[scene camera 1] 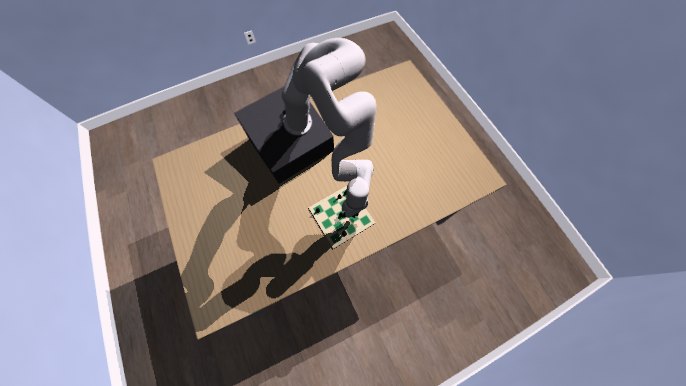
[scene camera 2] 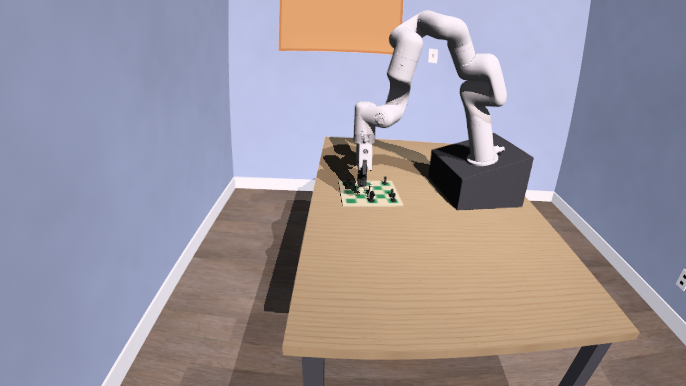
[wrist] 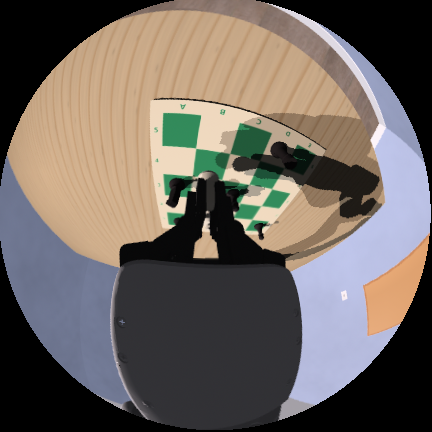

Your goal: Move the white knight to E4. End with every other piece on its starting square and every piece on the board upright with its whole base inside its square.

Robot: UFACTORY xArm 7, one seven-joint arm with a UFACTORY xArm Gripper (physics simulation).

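Places are measured from the arm's base along level axes (x ahead, y left, z up), in centimetres.
Pixels of known places: gripper, fingertip midpoint: [scene camera 1: 354,214] [scene camera 2: 361,185] [wrist: 207,190]; arm's base, origin of the base link: [scene camera 1: 297,122] [scene camera 2: 482,159].
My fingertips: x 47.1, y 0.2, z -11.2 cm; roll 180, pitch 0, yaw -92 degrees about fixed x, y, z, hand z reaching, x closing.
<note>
Ahead of a thing's pixels: the offset from my fingertips to its middle. "pt": to the spot under its first point.
My gripper [scene camera 2: 362,184] [wrist: 207,190] is shut on a light grey-white piece, the white knight @[dx +0.2, dy +0.0, dz +0.5 cm] [wrist: 209,194], in the wrist view. Its round base points down and its head is hidden by the fingers. It hangs upright above the board @[dx -3.7, dy -4.0, dz -4.8 cm] [scene camera 1: 370,223] [scene camera 2: 357,204] [wrist: 157,117], near the A-B side, beyond the black piece on A3 @[dx -3.3, dy +3.7, dz -2.5 cm] [wrist: 173,194]. Square E4 @[pt dx +0.7, dy -12.0, dz -4.5 cm] [wrist: 291,178] lies to the right, partly in the arm's shadow, and no piece shows on it.
A black piece @[dx +4.1, dy -7.7, dz -2.9 cm] [wrist: 281,150] stands near D5. Another black piece @[dx -3.9, dy -4.2, dz -2.9 cm] [wrist: 233,199] stands close right of the fingers, and one @[dx -11.3, dy -11.9, dz -2.9 cm] [wrist: 260,230] near the far right corner. Black pieces @[pt dx -3.1, dy +4.1, dz -2.5 cm] [scene camera 2: 371,196] @[dx -11.6, dy -0.2, dz -2.9 cm] [scene camera 2: 392,195] also stand at the board's near side in scene camera 2. The fingers hide some far squares.
</note>
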